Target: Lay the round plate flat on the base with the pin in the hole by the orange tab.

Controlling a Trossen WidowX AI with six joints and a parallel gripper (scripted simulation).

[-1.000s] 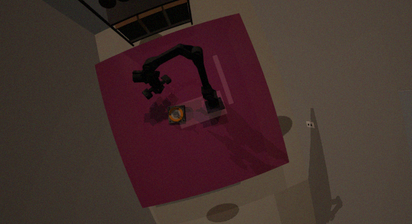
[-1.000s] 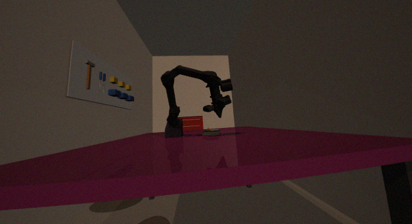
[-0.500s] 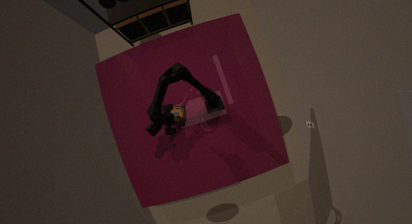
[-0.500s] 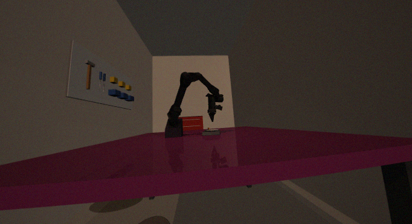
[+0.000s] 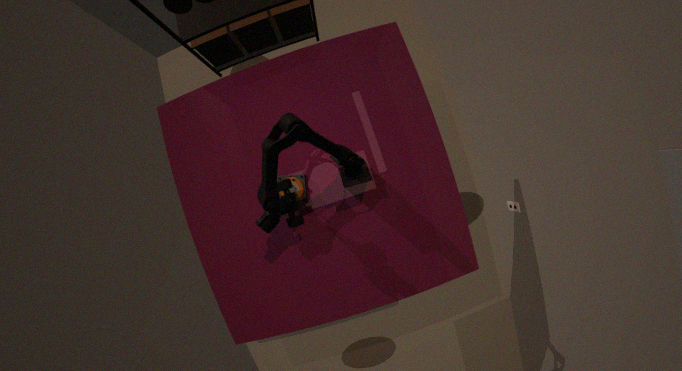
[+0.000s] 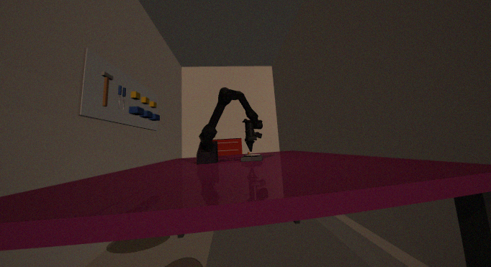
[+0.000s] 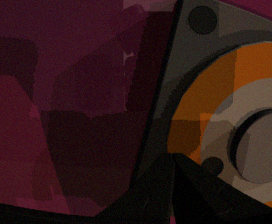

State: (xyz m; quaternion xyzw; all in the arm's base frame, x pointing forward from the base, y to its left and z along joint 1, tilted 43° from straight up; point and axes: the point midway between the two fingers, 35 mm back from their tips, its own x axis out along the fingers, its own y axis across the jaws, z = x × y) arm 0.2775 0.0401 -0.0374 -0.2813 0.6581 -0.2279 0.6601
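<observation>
The grey square base lies 50 mm to the right of my gripper tip and 30 mm below it.
</observation>
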